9 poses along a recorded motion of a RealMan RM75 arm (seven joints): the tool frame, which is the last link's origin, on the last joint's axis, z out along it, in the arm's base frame.
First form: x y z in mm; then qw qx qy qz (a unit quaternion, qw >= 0).
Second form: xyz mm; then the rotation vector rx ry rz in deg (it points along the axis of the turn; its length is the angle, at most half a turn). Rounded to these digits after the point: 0 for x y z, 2 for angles.
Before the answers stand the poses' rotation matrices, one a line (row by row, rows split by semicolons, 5 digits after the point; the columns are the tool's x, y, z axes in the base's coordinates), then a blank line. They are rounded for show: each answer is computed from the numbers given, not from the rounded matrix.
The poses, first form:
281 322 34 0.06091 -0.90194 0.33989 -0.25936
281 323 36 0.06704 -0.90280 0.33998 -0.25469
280 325 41 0.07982 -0.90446 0.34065 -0.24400
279 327 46 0.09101 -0.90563 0.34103 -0.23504
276 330 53 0.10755 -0.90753 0.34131 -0.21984
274 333 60 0.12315 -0.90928 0.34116 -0.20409
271 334 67 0.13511 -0.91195 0.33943 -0.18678
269 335 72 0.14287 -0.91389 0.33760 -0.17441
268 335 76 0.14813 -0.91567 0.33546 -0.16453
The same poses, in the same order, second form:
0.63441 -0.58153 0.50926; -0.64472 -0.76153 -0.06643; 0.42645 -0.28618 -0.85804
0.63909 -0.57972 0.50546; -0.64802 -0.75984 -0.05213; 0.41429 -0.29423 -0.86128
0.64884 -0.57726 0.49576; -0.65516 -0.75517 -0.02185; 0.38700 -0.31063 -0.86819
0.65691 -0.57492 0.48780; -0.66048 -0.75083 0.00453; 0.36365 -0.32516 -0.87295
0.67036 -0.57221 0.47244; -0.66679 -0.74388 0.04514; 0.32561 -0.34528 -0.88021
0.68391 -0.57015 0.45518; -0.67069 -0.73689 0.08470; 0.28712 -0.36321 -0.88636
0.69980 -0.56861 0.43239; -0.66955 -0.73307 0.11963; 0.24895 -0.37322 -0.89372
0.71121 -0.56722 0.41525; -0.66689 -0.73123 0.14337; 0.22232 -0.37890 -0.89834
0.72079 -0.56560 0.40069; -0.66309 -0.73105 0.16089; 0.20193 -0.38166 -0.90197

281 322 34 -156.34 58.92 -44.96
281 323 36 -155.91 58.71 -43.99
280 325 41 -155.02 58.38 -41.82
279 327 46 -154.20 58.07 -40.02
276 330 53 -153.04 57.56 -37.07
274 333 60 -151.96 57.02 -34.11
271 334 67 -151.38 56.34 -31.00
269 335 72 -151.04 55.79 -28.82
268 335 76 -150.88 55.28 -27.11

